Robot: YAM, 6 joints.
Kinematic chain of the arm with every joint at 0, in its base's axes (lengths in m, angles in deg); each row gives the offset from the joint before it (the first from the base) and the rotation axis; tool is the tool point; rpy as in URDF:
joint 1: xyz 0 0 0.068 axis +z
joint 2: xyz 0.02 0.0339 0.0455 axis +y
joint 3: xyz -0.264 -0.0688 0 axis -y
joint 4: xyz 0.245 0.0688 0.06 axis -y
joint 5: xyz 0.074 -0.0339 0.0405 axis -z
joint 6: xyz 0.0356 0 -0.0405 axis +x
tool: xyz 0 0 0 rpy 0 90 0
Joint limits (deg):
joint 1: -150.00..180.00
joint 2: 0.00..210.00
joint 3: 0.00..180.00
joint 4: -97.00..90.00
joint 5: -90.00..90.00
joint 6: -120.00..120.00
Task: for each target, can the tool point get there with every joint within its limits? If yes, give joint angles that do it. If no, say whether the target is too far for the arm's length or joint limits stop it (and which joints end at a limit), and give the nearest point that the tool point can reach.
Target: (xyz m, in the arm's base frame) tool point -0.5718 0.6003 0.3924
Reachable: no: too far | nearest point -0.4219 0.4429 0.3175 | short by 0.230 m
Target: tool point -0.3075 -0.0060 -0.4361
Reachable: no: joint limits stop it (at a limit: joint 1, joint 2) | nearest point -0.2991 -0.0022 -0.3767 | short by 0.060 m
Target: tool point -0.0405 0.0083 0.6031
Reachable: yes | joints 143.06 47.18 86.24 25.93 -29.88 -89.89
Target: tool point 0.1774 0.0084 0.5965
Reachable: yes | joints -6.52 76.37 123.62 -43.79 -53.06 17.83
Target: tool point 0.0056 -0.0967 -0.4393
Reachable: no: joint limits stop it (at a limit: joint 2) | nearest point 0.0073 -0.1257 -0.3589 | short by 0.085 m
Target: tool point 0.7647 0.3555 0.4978
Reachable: no: too far | nearest point 0.5324 0.2475 0.3782 | short by 0.283 m
